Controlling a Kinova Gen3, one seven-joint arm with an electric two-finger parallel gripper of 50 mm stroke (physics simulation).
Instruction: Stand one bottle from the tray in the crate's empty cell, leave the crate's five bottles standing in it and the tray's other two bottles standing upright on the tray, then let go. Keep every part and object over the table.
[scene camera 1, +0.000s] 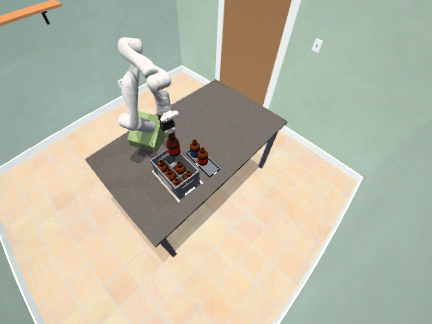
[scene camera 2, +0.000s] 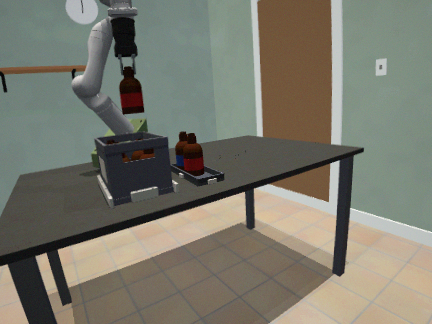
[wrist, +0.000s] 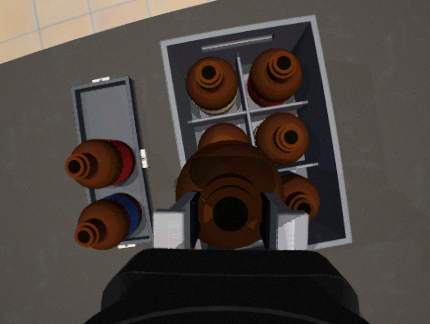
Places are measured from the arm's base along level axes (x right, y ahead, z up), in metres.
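Where they show: gripper, fingertip midpoint: (scene camera 1: 171, 137) (scene camera 2: 128, 74) (wrist: 230, 212); arm's base at its link origin: (scene camera 1: 150, 126) (scene camera 2: 126, 132).
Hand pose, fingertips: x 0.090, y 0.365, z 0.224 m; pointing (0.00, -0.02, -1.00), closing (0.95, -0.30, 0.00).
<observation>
Things, the pixels of their top centre, and the offset from my fingertips. "spot": a spot on its surface instead. Level surfaces: height alone.
- brown bottle with a red label, top centre: (wrist: 229, 214) (scene camera 2: 128, 66) (scene camera 1: 170, 134) dx +0.001, dy +0.004, dz +0.025 m
- grey crate at its top centre: (wrist: 257, 142) (scene camera 2: 127, 137) (scene camera 1: 174, 165) dx +0.043, dy +0.030, dz -0.206 m
- red-labelled bottle at its top centre: (wrist: 74, 166) (scene camera 2: 191, 133) (scene camera 1: 202, 148) dx -0.184, dy +0.070, dz -0.222 m
- blue-labelled bottle at its top centre: (wrist: 83, 236) (scene camera 2: 182, 131) (scene camera 1: 194, 140) dx -0.202, dy -0.019, dz -0.222 m
- tray at a spot on its surface: (wrist: 105, 110) (scene camera 1: 211, 168) spot: dx -0.173, dy +0.159, dz -0.376 m
- dark table at its surface level: dz -0.381 m
My gripper (scene camera 1: 170, 133) (scene camera 2: 128, 67) (wrist: 230, 212) is shut on the neck of a brown bottle with a red label (scene camera 1: 173, 146) (scene camera 2: 131, 97) (wrist: 230, 165). The bottle hangs about upright, above the crate's rim in scene camera 2. The grey crate (scene camera 1: 194, 181) (scene camera 2: 135, 175) (wrist: 332, 127) holds five brown bottles; the held bottle hides part of one and the empty cell in the wrist view. A red-labelled bottle (scene camera 1: 202, 156) (scene camera 2: 193, 162) (wrist: 100, 164) and a blue-labelled bottle (scene camera 1: 194, 148) (scene camera 2: 180, 154) (wrist: 107, 225) stand upright on the tray (scene camera 1: 209, 166) (wrist: 105, 110).
The crate and tray stand side by side on the dark table (scene camera 1: 200, 120) (scene camera 2: 280, 155), with a narrow gap between them. White fittings sit along their outer edges. The arm's green base block (scene camera 1: 146, 137) stands behind the crate. The near table edge lies beyond them in the wrist view.
</observation>
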